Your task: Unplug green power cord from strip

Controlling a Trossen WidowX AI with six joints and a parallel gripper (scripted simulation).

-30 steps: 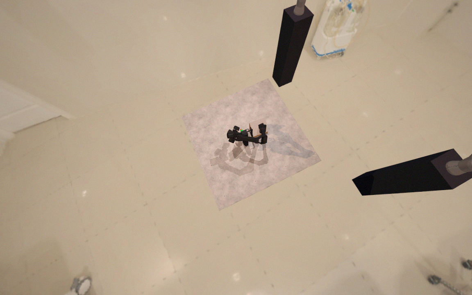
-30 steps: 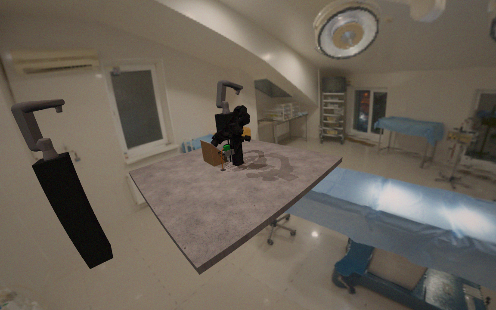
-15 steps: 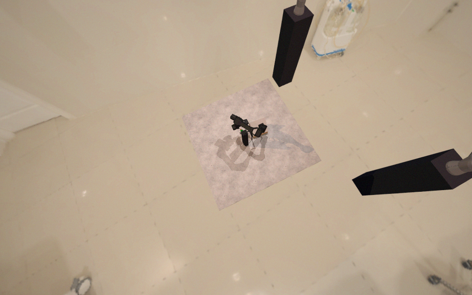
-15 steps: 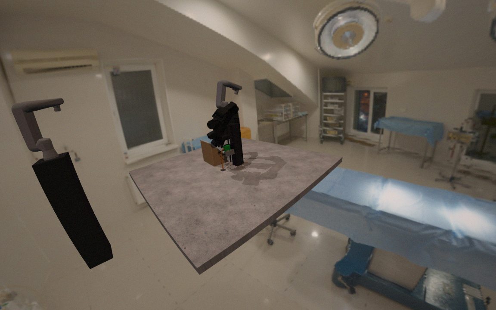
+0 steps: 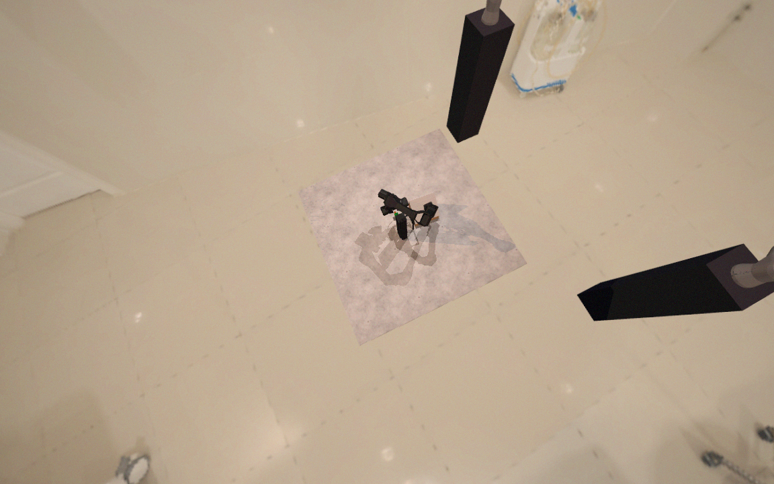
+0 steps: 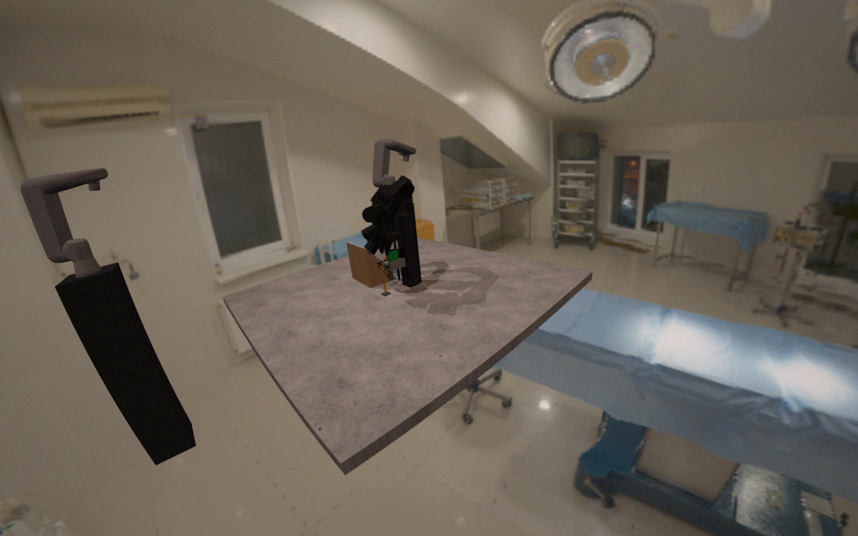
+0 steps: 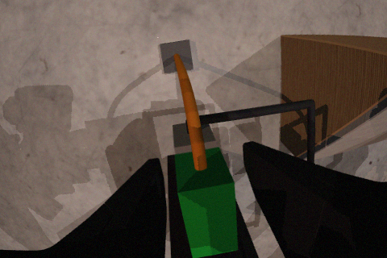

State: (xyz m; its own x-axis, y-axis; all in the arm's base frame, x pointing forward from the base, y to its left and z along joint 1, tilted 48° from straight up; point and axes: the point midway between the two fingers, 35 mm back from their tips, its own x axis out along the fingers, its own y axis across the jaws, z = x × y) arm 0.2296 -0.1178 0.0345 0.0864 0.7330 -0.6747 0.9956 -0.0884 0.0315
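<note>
Now: the green plug 50 mm to the left of my gripper tip and 10 mm below it. Also, from my gripper tip: black post (10 mm ahead, 150 mm to the left, 10 mm above).
</note>
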